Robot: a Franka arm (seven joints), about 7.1 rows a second.
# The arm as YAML. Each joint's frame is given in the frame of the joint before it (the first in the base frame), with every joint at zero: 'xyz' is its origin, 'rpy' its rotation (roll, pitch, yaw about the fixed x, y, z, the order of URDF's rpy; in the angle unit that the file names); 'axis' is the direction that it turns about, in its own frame. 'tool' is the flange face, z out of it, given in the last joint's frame.
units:
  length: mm
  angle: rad
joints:
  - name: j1
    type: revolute
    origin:
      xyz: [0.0, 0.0, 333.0]
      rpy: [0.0, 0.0, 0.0]
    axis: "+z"
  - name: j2
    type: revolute
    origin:
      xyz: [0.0, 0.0, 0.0]
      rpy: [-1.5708, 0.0, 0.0]
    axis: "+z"
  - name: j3
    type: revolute
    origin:
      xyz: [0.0, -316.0, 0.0]
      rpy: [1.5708, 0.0, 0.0]
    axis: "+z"
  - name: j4
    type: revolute
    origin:
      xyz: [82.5, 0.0, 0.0]
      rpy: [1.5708, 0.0, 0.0]
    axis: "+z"
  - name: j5
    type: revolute
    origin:
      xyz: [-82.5, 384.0, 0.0]
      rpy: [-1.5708, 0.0, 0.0]
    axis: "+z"
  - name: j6
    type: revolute
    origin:
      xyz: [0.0, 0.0, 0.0]
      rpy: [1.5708, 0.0, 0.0]
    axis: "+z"
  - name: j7
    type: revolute
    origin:
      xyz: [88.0, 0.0, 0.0]
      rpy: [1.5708, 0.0, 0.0]
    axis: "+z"
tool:
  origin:
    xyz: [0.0, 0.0, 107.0]
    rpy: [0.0, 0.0, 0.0]
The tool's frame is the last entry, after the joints.
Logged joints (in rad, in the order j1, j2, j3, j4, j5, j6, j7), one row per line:
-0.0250 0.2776 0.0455 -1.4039 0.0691 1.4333 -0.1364
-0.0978 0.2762 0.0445 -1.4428 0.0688 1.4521 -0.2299
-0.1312 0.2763 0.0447 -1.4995 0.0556 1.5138 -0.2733
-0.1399 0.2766 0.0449 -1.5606 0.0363 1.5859 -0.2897
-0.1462 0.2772 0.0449 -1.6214 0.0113 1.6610 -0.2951
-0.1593 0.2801 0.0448 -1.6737 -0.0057 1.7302 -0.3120
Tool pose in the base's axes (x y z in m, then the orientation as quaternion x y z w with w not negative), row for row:
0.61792 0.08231 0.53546 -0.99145 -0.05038 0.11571 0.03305
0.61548 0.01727 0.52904 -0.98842 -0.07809 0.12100 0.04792
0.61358 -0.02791 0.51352 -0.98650 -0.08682 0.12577 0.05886
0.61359 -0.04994 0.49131 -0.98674 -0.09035 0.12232 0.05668
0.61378 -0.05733 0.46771 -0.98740 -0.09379 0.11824 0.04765
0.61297 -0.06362 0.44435 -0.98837 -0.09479 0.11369 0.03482
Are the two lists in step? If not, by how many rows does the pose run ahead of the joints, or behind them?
The pose runs 1 row behind the joints: the pose in row i belongs to the joints in row i - 1.
